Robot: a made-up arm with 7 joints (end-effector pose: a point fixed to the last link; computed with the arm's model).
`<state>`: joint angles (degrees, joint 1 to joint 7).
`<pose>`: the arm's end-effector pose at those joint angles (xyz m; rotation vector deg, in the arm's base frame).
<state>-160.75 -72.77 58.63 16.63 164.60 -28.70 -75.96</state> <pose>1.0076 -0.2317 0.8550 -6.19 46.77 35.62</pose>
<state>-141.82 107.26 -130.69 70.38 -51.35 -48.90 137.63</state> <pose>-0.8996 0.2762 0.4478 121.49 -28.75 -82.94</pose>
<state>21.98 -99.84 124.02 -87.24 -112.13 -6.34 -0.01</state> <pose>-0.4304 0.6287 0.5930 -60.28 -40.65 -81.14</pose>
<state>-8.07 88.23 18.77 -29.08 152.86 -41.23 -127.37</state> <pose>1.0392 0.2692 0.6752 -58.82 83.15 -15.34</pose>
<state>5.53 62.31 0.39 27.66 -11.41 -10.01 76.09</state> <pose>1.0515 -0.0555 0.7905 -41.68 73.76 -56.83</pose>
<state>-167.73 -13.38 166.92 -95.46 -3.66 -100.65 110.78</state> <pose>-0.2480 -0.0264 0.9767 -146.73 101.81 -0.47</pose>
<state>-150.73 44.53 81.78 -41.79 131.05 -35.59 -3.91</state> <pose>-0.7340 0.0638 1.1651 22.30 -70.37 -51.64</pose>
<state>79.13 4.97 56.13 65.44 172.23 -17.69 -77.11</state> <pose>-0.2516 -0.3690 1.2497 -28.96 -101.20 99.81</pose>
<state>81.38 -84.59 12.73 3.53 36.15 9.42 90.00</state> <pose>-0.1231 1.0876 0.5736 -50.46 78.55 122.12</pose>
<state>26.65 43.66 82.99 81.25 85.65 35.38 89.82</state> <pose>0.2669 -0.5940 0.9588 40.79 -55.19 11.06</pose>
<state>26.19 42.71 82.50 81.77 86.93 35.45 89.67</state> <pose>0.2644 -0.5888 0.9626 41.41 -55.08 11.22</pose>
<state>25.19 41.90 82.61 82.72 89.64 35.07 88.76</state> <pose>0.2638 -0.5810 0.9665 42.46 -53.86 11.31</pose>
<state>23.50 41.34 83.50 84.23 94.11 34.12 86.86</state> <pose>0.2661 -0.5703 0.9698 44.10 -51.31 11.26</pose>
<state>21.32 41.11 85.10 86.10 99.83 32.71 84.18</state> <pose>0.2707 -0.5577 0.9721 46.19 -47.83 11.02</pose>
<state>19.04 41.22 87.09 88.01 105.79 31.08 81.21</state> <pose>0.2766 -0.5452 0.9730 48.45 -44.17 10.58</pose>
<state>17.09 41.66 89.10 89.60 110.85 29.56 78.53</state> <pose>0.2827 -0.5347 0.9725 50.38 -41.03 9.97</pose>
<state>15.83 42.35 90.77 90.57 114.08 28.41 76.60</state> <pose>0.2883 -0.5281 0.9713 51.52 -38.91 9.38</pose>
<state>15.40 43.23 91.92 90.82 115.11 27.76 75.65</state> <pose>0.2931 -0.5264 0.9696 51.70 -37.90 8.92</pose>
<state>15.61 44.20 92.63 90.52 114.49 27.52 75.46</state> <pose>0.2971 -0.5286 0.9676 51.14 -37.68 8.62</pose>
